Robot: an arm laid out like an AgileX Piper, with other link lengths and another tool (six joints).
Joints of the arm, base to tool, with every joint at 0 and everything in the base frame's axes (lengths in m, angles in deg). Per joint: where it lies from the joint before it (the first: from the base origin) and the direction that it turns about. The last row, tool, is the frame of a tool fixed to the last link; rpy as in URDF.
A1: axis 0 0 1 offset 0 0 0.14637
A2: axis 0 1 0 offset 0 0 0
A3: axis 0 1 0 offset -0.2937 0 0.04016
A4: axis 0.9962 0 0.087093 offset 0.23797 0 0.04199
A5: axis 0 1 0 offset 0 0 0
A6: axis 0.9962 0 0.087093 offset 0.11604 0 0.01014
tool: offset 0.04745 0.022 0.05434 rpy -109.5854 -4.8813 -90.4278
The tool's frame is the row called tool.
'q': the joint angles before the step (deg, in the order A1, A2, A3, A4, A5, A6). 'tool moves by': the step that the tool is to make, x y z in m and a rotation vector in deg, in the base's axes. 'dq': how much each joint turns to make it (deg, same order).
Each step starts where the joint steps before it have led.
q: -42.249, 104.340, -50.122, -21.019, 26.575, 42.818
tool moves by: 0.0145, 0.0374, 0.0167, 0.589, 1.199, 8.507
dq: 5.038, -4.682, 1.285, 3.758, 3.749, -7.422
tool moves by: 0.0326, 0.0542, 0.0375, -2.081, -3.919, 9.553
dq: 9.903, -6.521, 0.072, 1.383, 1.954, -1.060
